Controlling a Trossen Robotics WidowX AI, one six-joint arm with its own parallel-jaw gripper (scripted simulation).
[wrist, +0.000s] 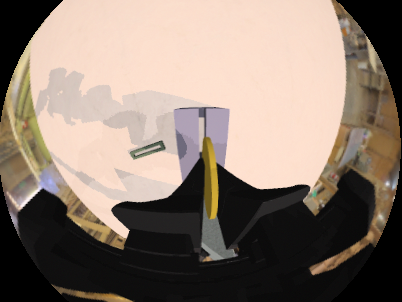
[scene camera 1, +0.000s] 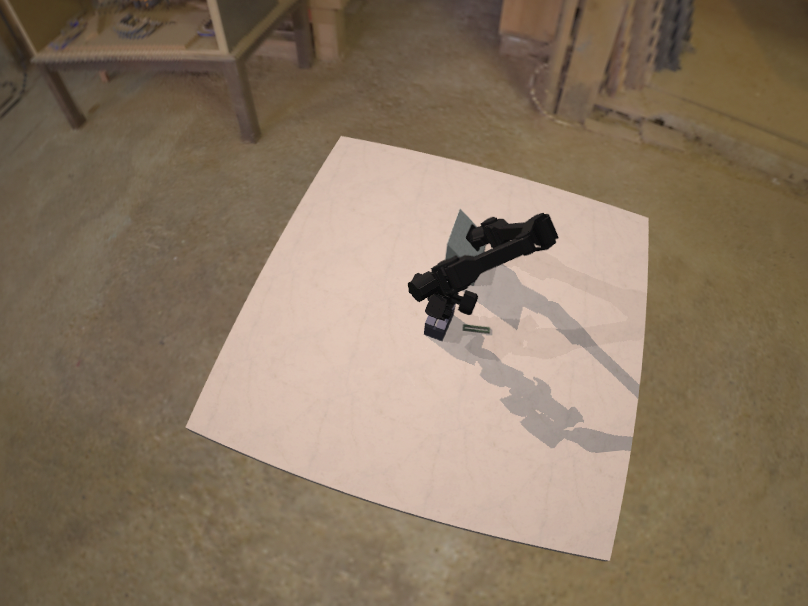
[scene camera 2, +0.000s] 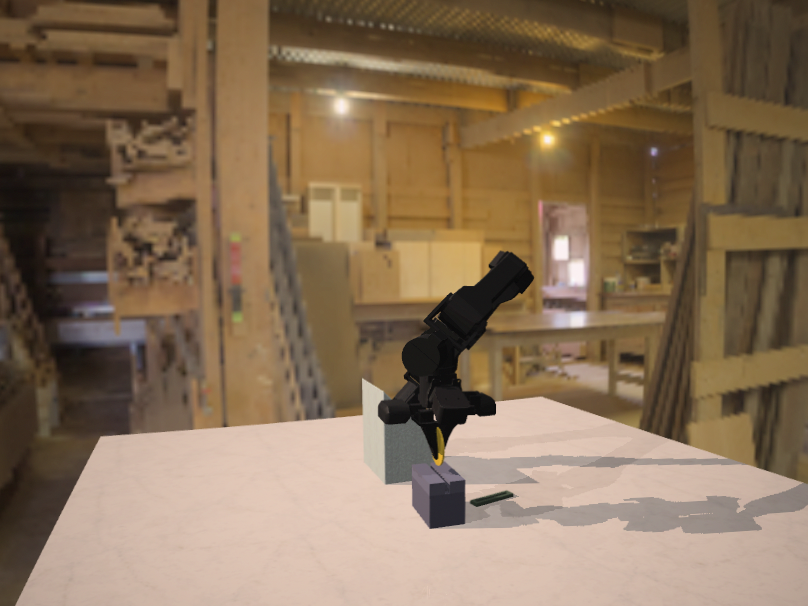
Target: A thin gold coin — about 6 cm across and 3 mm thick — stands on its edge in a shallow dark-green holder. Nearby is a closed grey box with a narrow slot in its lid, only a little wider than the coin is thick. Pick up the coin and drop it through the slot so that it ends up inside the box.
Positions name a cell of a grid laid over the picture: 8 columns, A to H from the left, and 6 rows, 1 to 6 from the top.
my gripper: wrist E4; scene camera 1 E4; scene camera 2 E5
